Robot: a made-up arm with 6 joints. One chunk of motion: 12 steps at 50 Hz.
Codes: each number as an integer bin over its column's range. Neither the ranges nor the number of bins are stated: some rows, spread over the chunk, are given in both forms.
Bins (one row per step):
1: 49 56 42 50 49 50
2: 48 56 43 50 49 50
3: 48 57 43 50 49 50
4: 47 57 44 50 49 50
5: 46 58 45 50 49 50
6: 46 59 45 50 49 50
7: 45 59 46 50 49 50
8: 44 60 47 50 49 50
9: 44 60 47 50 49 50
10: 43 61 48 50 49 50
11: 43 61 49 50 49 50
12: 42 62 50 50 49 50
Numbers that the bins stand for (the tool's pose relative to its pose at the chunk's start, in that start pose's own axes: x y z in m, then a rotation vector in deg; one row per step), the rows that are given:
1: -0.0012 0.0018 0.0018 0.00 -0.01 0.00
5: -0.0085 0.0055 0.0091 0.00 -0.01 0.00
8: -0.0133 0.0091 0.0139 0.00 -0.01 0.00
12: -0.0182 0.0127 0.0212 0.00 -0.01 0.00
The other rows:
2: -0.0036 0.0018 0.0042 0.00 -0.01 0.00
3: -0.0036 0.0036 0.0042 0.00 -0.01 0.00
4: -0.0061 0.0036 0.0067 0.00 -0.01 0.00
6: -0.0085 0.0073 0.0091 0.00 -0.01 0.00
7: -0.0109 0.0073 0.0115 0.00 -0.01 0.00
9: -0.0133 0.0091 0.0139 0.00 -0.01 0.00
10: -0.0158 0.0109 0.0164 0.00 -0.01 0.00
11: -0.0158 0.0109 0.0188 0.00 -0.01 0.00

